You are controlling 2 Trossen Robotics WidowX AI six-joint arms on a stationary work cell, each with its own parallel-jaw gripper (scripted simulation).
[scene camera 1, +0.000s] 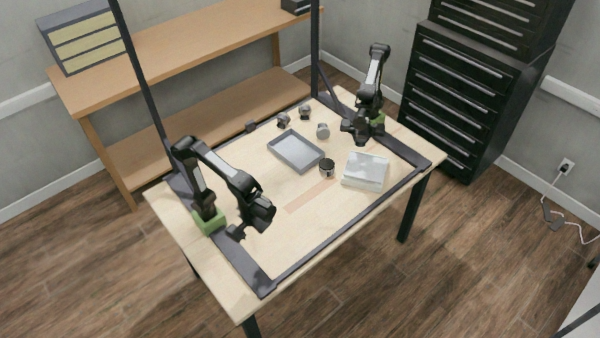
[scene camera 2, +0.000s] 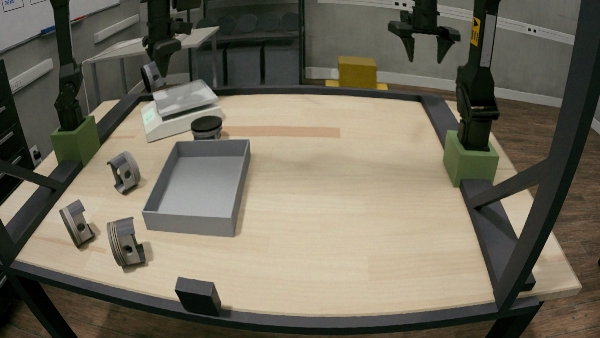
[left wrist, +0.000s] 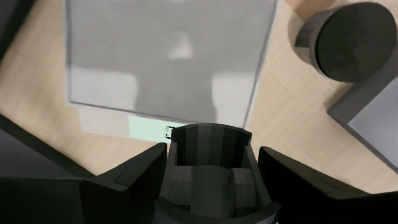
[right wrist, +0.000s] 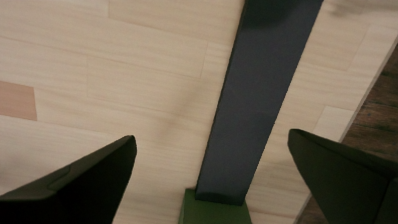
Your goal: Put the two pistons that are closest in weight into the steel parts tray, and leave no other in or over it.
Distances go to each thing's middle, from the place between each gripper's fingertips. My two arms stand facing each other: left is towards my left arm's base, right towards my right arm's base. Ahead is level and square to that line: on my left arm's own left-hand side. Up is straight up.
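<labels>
Counted from my left hand: the grey pan (scene camera 2: 170, 100) 6 cm ahead, 2 cm to the right, 13 cm below; the white scale (scene camera 2: 155, 127) 6 cm ahead, 2 cm to the right, 15 cm below; the steel parts tray (scene camera 2: 199, 178) 25 cm behind, 17 cm to the right, 17 cm below. Going by its middle, the steel parts tray is nearer to my left hand than to my right hand.
Counted from my right hand: the steel parts tray 450 mm to the left, 340 mm behind, 190 mm below; the grey pan 600 mm to the left, 30 mm behind, 140 mm below; the white scale 610 mm to the left, 30 mm behind, 160 mm below.
</labels>
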